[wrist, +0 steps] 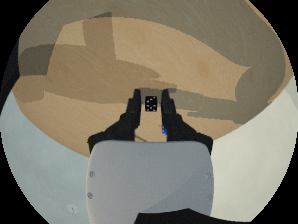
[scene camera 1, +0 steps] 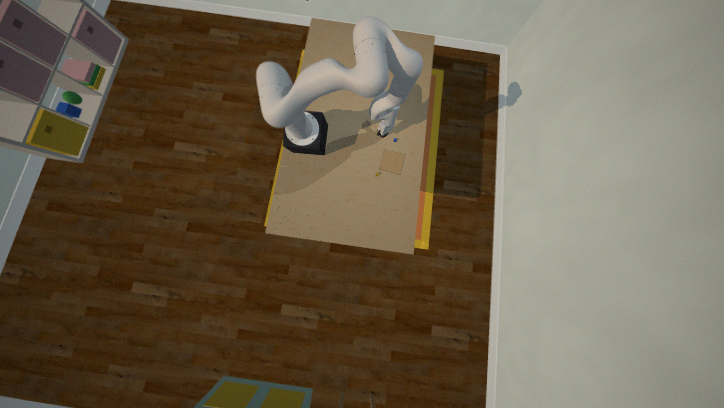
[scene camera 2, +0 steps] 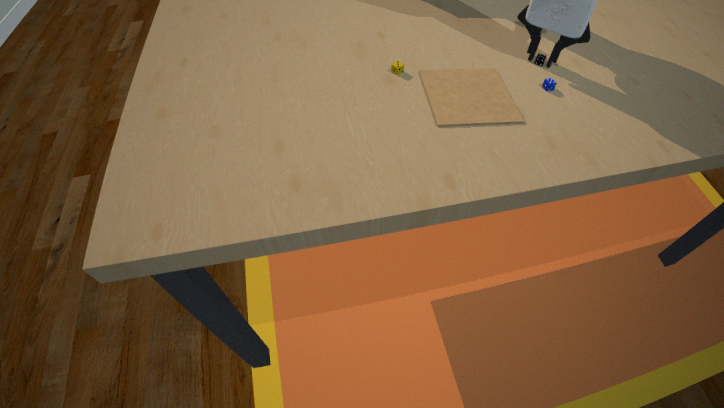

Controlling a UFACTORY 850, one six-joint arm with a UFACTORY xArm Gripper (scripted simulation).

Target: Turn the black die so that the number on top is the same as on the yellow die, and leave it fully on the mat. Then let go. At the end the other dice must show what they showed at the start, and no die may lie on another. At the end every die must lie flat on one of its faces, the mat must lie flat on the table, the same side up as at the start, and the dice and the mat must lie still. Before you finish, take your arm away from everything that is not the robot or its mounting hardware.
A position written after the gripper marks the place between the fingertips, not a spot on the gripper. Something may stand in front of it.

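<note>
A tan mat [scene camera 2: 458,97] appears in scene camera 2, and so does the gripper [scene camera 2: 540,60]. The wrist view shows the gripper as well [wrist: 151,97].
</note>
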